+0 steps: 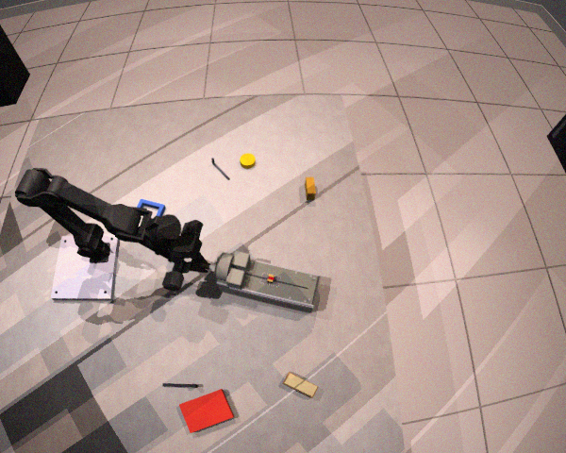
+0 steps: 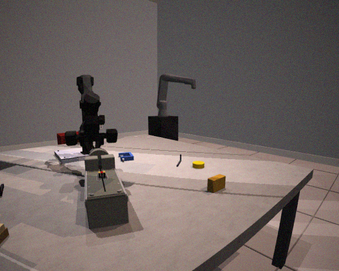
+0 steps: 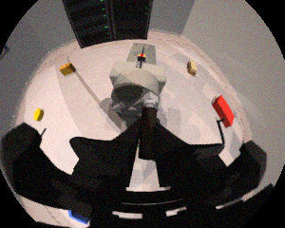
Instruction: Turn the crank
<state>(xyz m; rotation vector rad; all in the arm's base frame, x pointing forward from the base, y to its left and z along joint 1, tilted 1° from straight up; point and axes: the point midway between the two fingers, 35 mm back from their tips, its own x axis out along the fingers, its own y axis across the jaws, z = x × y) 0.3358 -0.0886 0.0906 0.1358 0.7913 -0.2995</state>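
Right now my gripper tip is 20 mm past the dark crank handle, 10 mm to the right of it and 20 mm below it. From my gripper tip the other things lie so: blue block (200 mm behind, 240 mm to the left, 80 mm below); then red plate (30 mm behind, 370 mm to the right, 80 mm below); then red pointer (160 mm ahead, 40 mm to the right, 10 mm below).
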